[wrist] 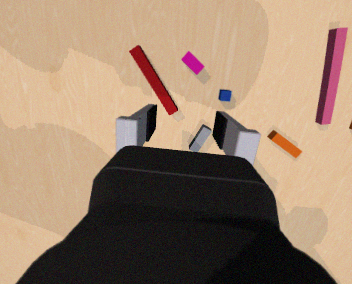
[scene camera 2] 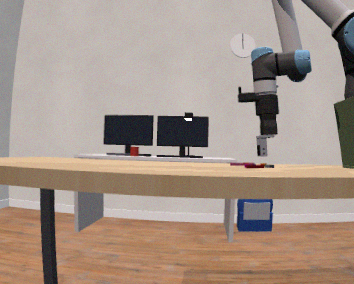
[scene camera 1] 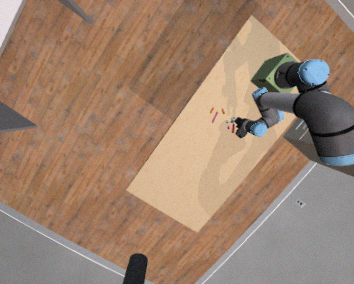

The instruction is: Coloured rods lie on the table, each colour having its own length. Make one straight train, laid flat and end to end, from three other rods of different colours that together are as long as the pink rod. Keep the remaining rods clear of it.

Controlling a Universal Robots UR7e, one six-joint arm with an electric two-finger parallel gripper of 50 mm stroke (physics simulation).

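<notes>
My gripper is open and empty, above the table. A grey rod lies below, between the fingers in the wrist view and nearer the right one. A long dark red rod lies slanted beyond the left finger. A short magenta rod and a tiny blue rod lie beyond the fingers. An orange rod lies to the right. The long pink rod lies farther right. The rods lie apart, at differing angles.
Another orange rod lies beyond the pink rod, its end cut off at the wrist view's right edge. A green block stands by the arm's base on the wooden table. Two monitors stand behind on a separate desk.
</notes>
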